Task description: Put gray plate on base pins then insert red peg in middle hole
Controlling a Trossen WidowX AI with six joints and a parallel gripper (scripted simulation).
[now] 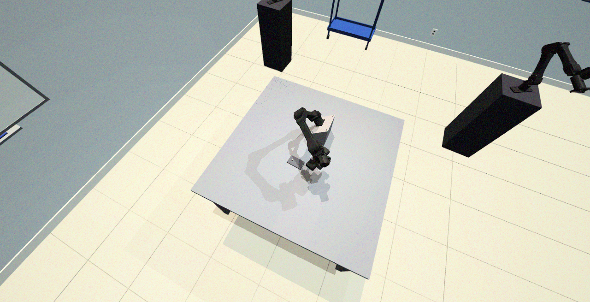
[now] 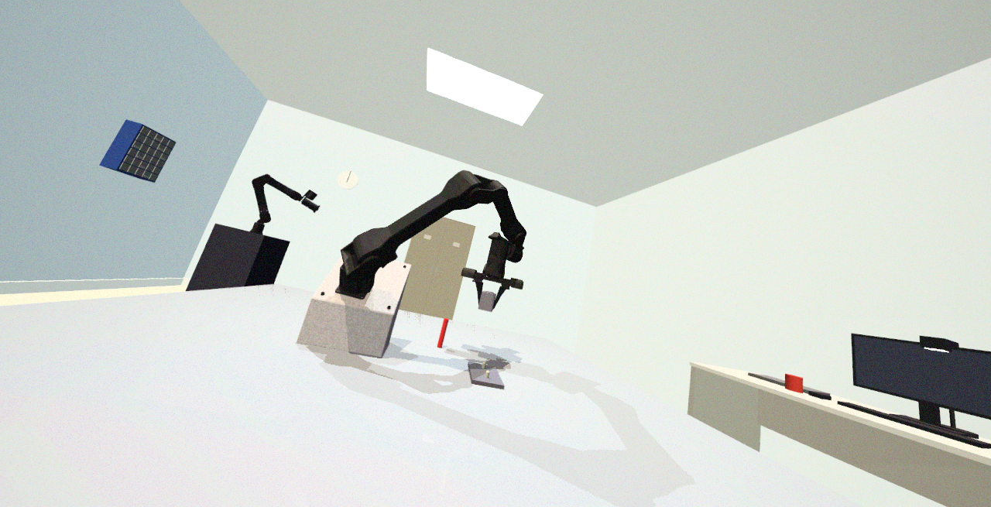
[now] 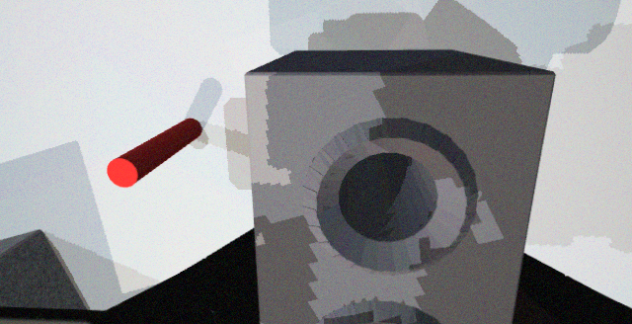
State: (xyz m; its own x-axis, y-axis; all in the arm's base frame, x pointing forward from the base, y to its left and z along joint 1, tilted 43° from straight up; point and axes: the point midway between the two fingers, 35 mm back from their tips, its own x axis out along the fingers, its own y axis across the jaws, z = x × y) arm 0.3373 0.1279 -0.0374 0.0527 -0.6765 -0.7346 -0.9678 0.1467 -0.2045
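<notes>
Now: gripper tip 160 mm to the left of the dark base and 130 mm above it. The rest, counted from my gripper tip: red peg (110 mm behind, 100 mm below, 20 mm to the left); then gray plate (30 mm above).
</notes>
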